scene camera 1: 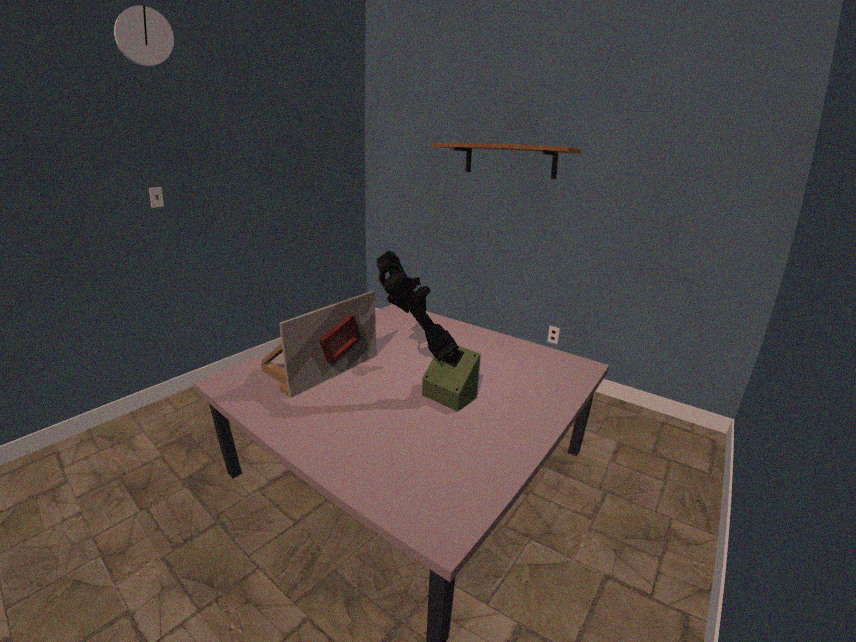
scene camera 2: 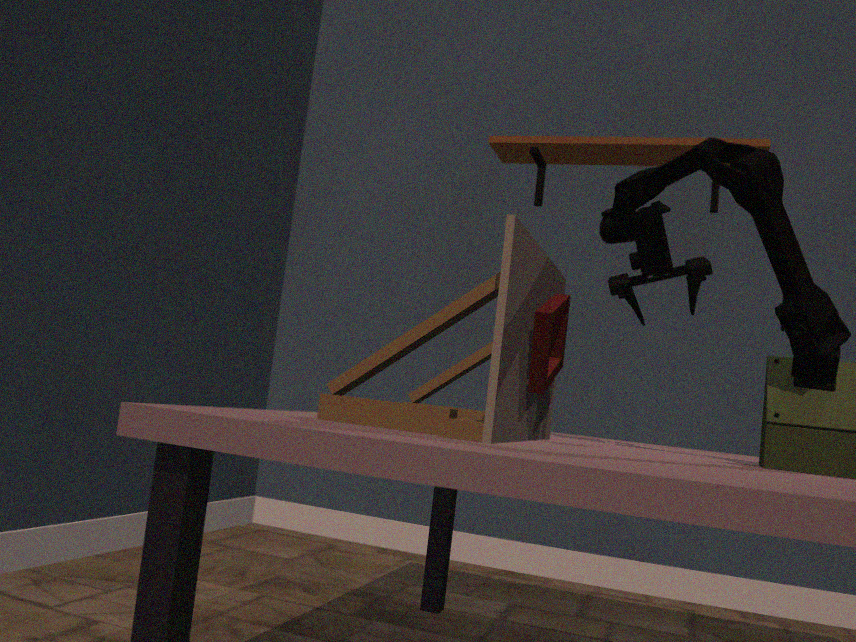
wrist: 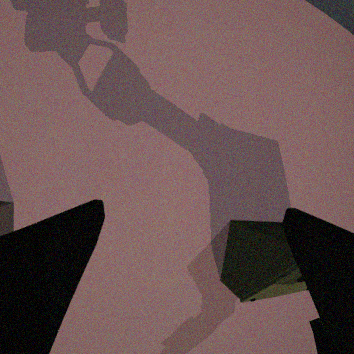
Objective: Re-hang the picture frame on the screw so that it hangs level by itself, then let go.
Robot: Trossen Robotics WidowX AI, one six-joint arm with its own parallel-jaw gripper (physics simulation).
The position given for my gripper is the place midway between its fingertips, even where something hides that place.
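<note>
My gripper (scene camera 2: pixel 667 319), also in the wrist view (wrist: pixel 195 213): open, holding nothing. Wooden prop base (scene camera 2: pixel 456 423) in view.
</note>
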